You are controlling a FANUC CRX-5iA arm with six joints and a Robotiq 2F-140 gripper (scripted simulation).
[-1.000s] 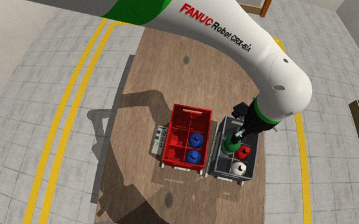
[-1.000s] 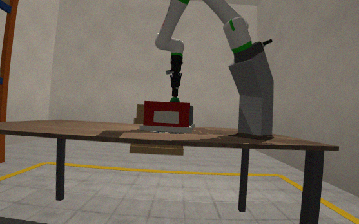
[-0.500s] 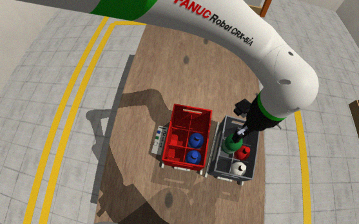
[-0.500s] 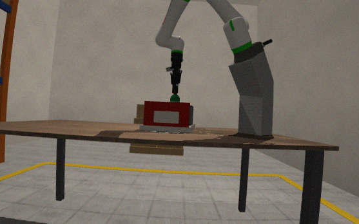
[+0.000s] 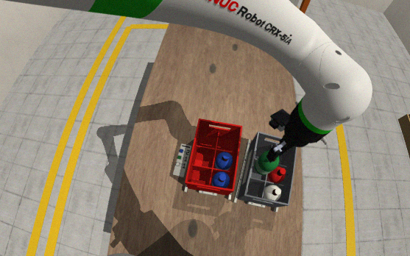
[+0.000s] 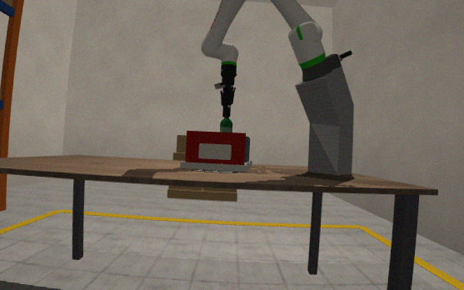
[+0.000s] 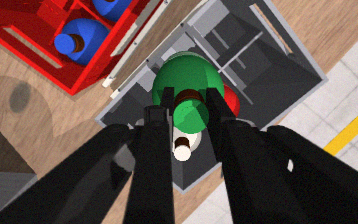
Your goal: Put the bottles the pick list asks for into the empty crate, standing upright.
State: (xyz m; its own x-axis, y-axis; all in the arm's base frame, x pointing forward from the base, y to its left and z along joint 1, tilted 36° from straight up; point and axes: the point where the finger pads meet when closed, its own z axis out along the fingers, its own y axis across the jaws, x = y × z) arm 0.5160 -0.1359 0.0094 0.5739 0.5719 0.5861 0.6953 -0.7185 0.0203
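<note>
Right now the green-label bottle is 80 mm below my hand. From my hand the other things lie so: grey crate: 40 mm to the right, 240 mm below; then white-label bottle: 80 mm behind, 90 mm to the right, 230 mm below; then red-label bottle: 10 mm ahead, 90 mm to the right, 230 mm below.
</note>
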